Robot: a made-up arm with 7 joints. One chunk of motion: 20 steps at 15 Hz.
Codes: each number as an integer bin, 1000 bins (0 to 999) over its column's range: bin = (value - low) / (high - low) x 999, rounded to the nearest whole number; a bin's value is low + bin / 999 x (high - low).
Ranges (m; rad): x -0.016..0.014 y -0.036..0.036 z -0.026..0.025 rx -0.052..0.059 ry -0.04..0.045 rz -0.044..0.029
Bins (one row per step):
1: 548 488 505 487 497 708
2: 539 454 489 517 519 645
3: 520 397 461 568 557 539
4: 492 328 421 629 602 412
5: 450 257 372 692 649 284
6: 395 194 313 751 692 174
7: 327 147 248 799 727 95
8: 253 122 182 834 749 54
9: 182 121 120 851 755 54
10: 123 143 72 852 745 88
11: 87 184 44 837 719 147
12: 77 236 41 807 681 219
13: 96 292 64 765 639 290
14: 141 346 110 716 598 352
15: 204 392 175 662 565 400
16: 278 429 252 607 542 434
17: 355 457 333 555 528 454
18: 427 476 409 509 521 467
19: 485 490 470 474 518 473
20: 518 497 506 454 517 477
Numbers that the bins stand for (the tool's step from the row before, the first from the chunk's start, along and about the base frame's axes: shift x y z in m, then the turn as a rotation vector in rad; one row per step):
1: 0.00046 -0.00083 -0.00022 0.00211 0.00229 0.00774
2: 0.00019 -0.00328 -0.00104 0.00544 0.00416 0.00313
3: -0.00038 -0.00739 -0.00247 0.01111 0.00739 -0.00461
4: -0.00123 -0.01236 -0.00451 0.01789 0.01122 -0.01389
5: -0.00249 -0.01748 -0.00701 0.02489 0.01522 -0.02325
6: -0.00414 -0.02202 -0.01002 0.03144 0.01888 -0.03129
7: -0.00618 -0.02541 -0.01334 0.03678 0.02186 -0.03706
8: -0.00840 -0.02721 -0.01671 0.04067 0.02373 -0.04005
9: -0.01053 -0.02728 -0.01987 0.04256 0.02424 -0.04005
10: -0.01231 -0.02569 -0.02232 0.04267 0.02339 -0.03757
11: -0.01339 -0.02274 -0.02375 0.04100 0.02118 -0.03326
12: -0.01369 -0.01899 -0.02391 0.03767 0.01794 -0.02800
13: -0.01312 -0.01495 -0.02273 0.03300 0.01437 -0.02281
14: -0.01177 -0.01106 -0.02038 0.02756 0.01088 -0.01828
15: -0.00987 -0.00775 -0.01707 0.02156 0.00807 -0.01477
16: -0.00765 -0.00508 -0.01314 0.01544 0.00612 -0.01229
17: -0.00534 -0.00306 -0.00900 0.00967 0.00492 -0.01082
18: -0.00318 -0.00169 -0.00512 0.00456 0.00433 -0.00987
19: -0.00144 -0.00068 -0.00201 0.00067 0.00407 -0.00944
20: -0.00044 -0.00018 -0.00017 -0.00156 0.00399 -0.00914

